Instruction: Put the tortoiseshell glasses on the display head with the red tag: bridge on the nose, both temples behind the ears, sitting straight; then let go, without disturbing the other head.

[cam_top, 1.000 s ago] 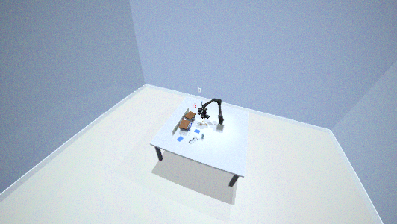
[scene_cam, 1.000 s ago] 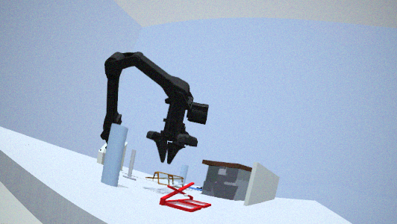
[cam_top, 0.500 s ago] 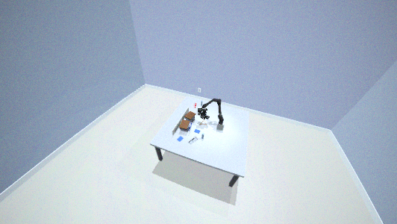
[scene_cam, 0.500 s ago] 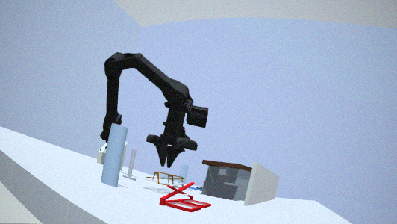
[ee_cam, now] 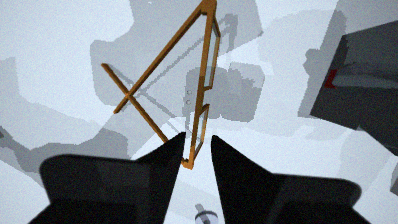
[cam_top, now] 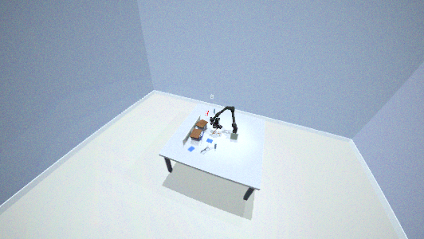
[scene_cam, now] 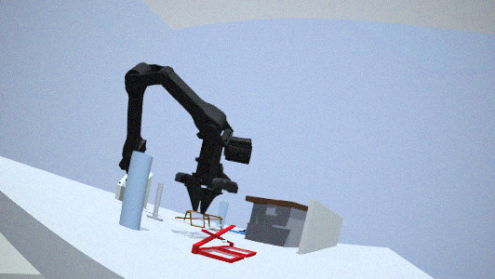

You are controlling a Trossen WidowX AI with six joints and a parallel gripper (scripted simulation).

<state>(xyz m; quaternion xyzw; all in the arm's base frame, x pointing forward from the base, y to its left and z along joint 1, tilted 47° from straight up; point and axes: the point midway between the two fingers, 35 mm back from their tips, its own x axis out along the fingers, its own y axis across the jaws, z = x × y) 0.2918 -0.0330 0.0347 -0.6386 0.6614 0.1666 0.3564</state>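
Now: the thin grey post 180 mm to the right of my gripper tip, 20 mm below it and 10 mm behind it. Also, from my gripper tip: grey head: 190 mm ahead, 20 mm to the left, 20 mm above; then slanted panel: 330 mm ahead, 130 mm to the left, 20 mm above.
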